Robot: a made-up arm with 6 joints.
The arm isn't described. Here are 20 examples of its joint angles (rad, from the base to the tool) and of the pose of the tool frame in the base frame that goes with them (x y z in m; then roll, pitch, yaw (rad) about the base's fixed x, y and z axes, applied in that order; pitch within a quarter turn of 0, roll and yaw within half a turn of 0).
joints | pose
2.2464 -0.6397 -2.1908 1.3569 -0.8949 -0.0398 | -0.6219 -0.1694 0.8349 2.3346 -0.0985 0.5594
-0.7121 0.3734 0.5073 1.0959 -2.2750 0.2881 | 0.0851 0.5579 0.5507 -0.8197 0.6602 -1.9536
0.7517 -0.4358 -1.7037 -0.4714 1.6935 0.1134 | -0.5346 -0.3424 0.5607 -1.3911 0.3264 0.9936
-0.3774 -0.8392 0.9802 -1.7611 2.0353 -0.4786 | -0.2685 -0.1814 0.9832 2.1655 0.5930 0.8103
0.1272 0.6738 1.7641 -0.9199 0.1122 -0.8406 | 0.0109 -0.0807 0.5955 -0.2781 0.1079 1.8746
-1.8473 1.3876 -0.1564 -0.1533 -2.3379 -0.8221 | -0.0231 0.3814 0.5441 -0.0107 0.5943 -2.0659
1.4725 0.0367 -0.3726 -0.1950 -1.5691 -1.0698 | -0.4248 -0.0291 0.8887 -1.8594 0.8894 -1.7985
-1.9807 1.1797 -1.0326 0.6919 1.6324 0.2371 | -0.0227 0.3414 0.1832 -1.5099 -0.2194 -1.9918
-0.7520 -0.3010 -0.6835 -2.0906 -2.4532 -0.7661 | -0.5054 -0.0713 0.8462 1.7574 0.3138 1.0236
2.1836 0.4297 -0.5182 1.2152 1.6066 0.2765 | -0.2569 -0.5398 0.5670 -2.2755 0.4100 0.9538
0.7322 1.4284 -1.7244 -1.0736 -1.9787 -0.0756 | 0.1612 -0.3145 0.2457 -0.0859 -0.0770 2.7687
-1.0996 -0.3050 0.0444 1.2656 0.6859 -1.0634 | 0.0136 0.0676 0.7462 2.6268 1.1400 -2.0285
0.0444 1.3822 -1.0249 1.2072 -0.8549 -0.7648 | -0.4082 0.1622 0.6250 2.4202 -0.0634 0.1766
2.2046 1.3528 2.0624 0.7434 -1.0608 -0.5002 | -0.3971 -0.1711 0.3661 -0.4363 -0.1075 0.1662
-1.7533 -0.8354 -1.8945 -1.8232 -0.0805 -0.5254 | -0.3793 0.0415 0.8109 -2.8595 -0.0619 0.1083
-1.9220 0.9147 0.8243 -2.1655 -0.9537 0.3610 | -0.6637 -0.1817 0.5269 -2.3263 -0.1643 -0.1878
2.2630 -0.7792 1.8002 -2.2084 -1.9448 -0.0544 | 0.3007 0.0710 0.6721 -1.3060 0.5392 2.8888
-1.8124 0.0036 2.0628 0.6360 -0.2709 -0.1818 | 0.0193 -0.2231 0.3787 -0.5046 -0.4814 1.8561
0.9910 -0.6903 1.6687 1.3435 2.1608 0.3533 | -0.3960 0.5598 0.7972 1.5533 -0.6068 -1.1450
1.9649 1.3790 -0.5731 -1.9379 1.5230 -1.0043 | -0.0787 0.2191 0.5063 -1.5072 -0.6379 -1.7241
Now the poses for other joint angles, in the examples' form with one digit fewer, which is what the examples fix.
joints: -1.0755 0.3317 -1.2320 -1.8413 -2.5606 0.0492
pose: -0.728 -0.078 0.628 0.655 -0.030 0.998
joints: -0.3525 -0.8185 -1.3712 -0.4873 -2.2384 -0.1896
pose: -0.201 0.421 1.067 1.096 0.982 -0.384
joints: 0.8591 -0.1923 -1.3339 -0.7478 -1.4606 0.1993
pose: -0.434 -0.372 1.008 1.931 0.106 1.458
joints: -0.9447 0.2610 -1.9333 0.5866 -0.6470 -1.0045
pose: -0.144 0.301 0.699 2.579 -0.014 -0.524
